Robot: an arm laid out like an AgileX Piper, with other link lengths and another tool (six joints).
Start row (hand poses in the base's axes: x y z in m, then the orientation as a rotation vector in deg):
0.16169 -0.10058 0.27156 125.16 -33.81 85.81
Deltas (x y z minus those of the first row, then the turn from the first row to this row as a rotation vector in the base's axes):
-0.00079 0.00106 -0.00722 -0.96 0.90 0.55
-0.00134 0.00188 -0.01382 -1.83 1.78 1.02
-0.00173 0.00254 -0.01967 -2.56 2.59 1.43
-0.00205 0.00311 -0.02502 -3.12 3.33 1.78
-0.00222 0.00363 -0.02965 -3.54 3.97 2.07
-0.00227 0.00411 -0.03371 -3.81 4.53 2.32
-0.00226 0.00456 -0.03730 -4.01 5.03 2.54
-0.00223 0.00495 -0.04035 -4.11 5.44 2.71
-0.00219 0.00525 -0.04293 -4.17 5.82 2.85
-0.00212 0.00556 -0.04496 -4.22 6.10 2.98
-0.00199 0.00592 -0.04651 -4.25 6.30 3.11
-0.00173 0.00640 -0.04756 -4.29 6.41 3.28
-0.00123 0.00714 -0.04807 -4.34 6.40 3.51
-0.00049 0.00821 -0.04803 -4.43 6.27 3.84
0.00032 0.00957 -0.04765 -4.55 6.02 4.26
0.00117 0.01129 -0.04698 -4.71 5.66 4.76
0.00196 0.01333 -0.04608 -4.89 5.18 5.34
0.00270 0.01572 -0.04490 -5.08 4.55 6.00
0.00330 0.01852 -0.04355 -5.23 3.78 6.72
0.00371 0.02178 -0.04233 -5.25 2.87 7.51
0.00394 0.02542 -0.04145 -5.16 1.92 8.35
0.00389 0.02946 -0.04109 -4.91 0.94 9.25
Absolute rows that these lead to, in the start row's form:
0.16090 -0.09952 0.26434 125.33 -32.13 85.01
0.16035 -0.09870 0.25774 125.48 -30.61 84.19
0.15996 -0.09804 0.25189 125.66 -29.31 83.42
0.15964 -0.09747 0.24654 125.87 -28.23 82.71
0.15947 -0.09695 0.24191 126.10 -27.37 82.08
0.15942 -0.09647 0.23785 126.36 -26.71 81.53
0.15943 -0.09602 0.23426 126.62 -26.15 81.04
0.15946 -0.09563 0.23121 126.87 -25.76 80.63
0.15950 -0.09533 0.22863 127.12 -25.44 80.25
0.15957 -0.09502 0.22660 127.32 -25.18 79.98
0.15970 -0.09466 0.22505 127.48 -24.95 79.80
0.15996 -0.09418 0.22400 127.61 -24.71 79.75
0.16046 -0.09344 0.22349 127.70 -24.44 79.87
0.16120 -0.09237 0.22353 127.74 -24.07 80.17
0.16201 -0.09101 0.22391 127.75 -23.62 80.66
0.16286 -0.08929 0.22458 127.70 -23.08 81.32
0.16365 -0.08725 0.22548 127.61 -22.49 82.16
0.16439 -0.08486 0.22666 127.47 -21.85 83.21
0.16499 -0.08206 0.22801 127.30 -21.22 84.45
0.16540 -0.07880 0.22923 127.18 -20.67 85.90
0.16563 -0.07516 0.23011 127.14 -20.16 87.42
0.16558 -0.07112 0.23047 127.22 -19.72 89.02

